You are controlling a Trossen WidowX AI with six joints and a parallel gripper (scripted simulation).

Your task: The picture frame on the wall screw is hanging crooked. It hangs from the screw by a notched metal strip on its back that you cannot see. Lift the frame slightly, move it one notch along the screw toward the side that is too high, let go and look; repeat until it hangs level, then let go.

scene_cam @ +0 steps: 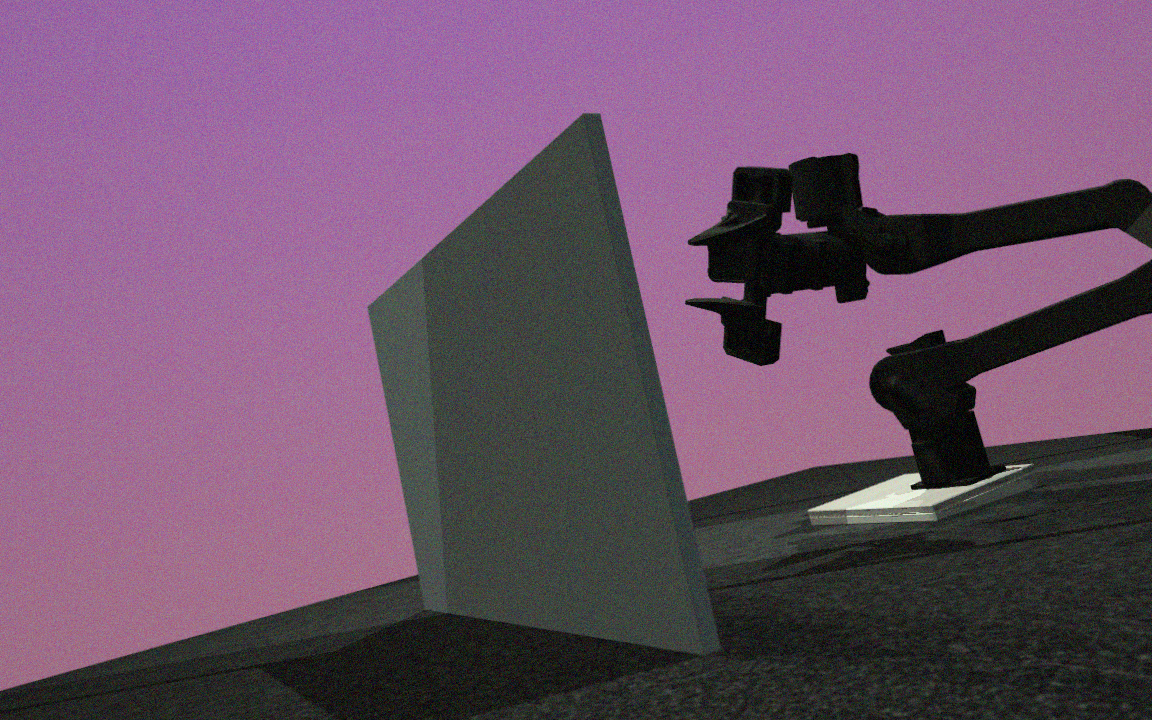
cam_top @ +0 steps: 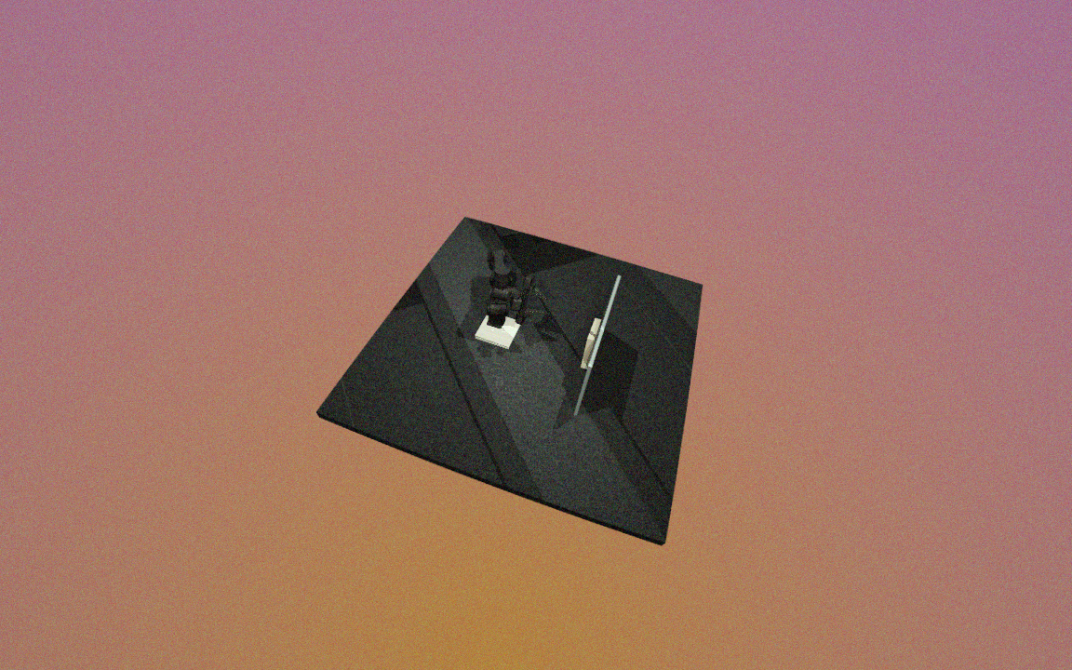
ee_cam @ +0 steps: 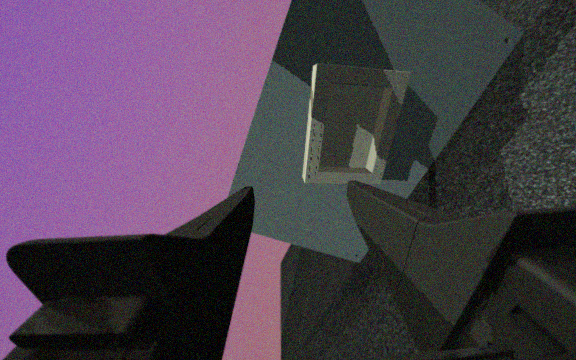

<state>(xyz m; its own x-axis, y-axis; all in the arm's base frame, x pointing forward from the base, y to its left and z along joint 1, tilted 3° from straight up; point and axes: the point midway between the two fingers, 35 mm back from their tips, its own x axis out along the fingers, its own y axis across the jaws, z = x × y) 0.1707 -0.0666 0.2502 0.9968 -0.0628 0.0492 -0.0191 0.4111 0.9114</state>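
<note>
The picture frame is 20 cm ahead of my gripper tip, 9 cm below it and 4 cm to the right of it. From my gripper tip the other things lie so: wall panel (21 cm ahead, 10 cm below, 3 cm to the right).
</note>
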